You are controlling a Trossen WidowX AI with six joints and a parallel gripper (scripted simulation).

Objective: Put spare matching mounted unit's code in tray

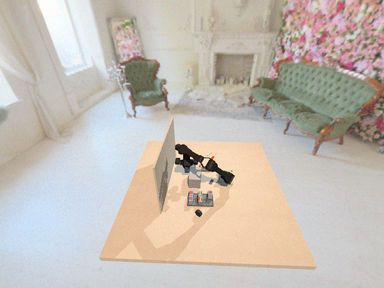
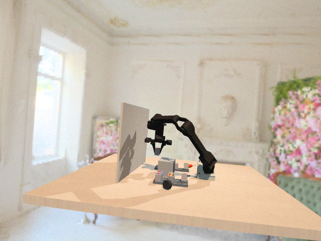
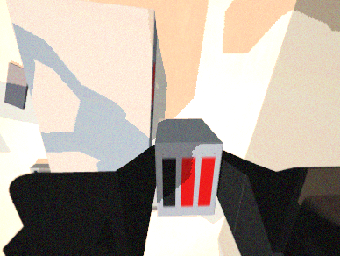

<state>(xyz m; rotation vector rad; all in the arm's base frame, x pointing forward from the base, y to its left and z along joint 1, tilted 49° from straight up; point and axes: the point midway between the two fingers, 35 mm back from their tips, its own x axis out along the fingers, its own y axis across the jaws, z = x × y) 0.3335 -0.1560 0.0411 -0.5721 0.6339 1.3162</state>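
Now: gripper tip 5 cm past the grey tray, 15 cm to the left of it and 13 cm above it. From my gripper tip the other things lie so: grey spare block 2 cm above; then mounted unit 7 cm behind, 4 cm to the left, 8 cm below; then grey panel 16 cm ahead, 1 cm to the right, 9 cm above.
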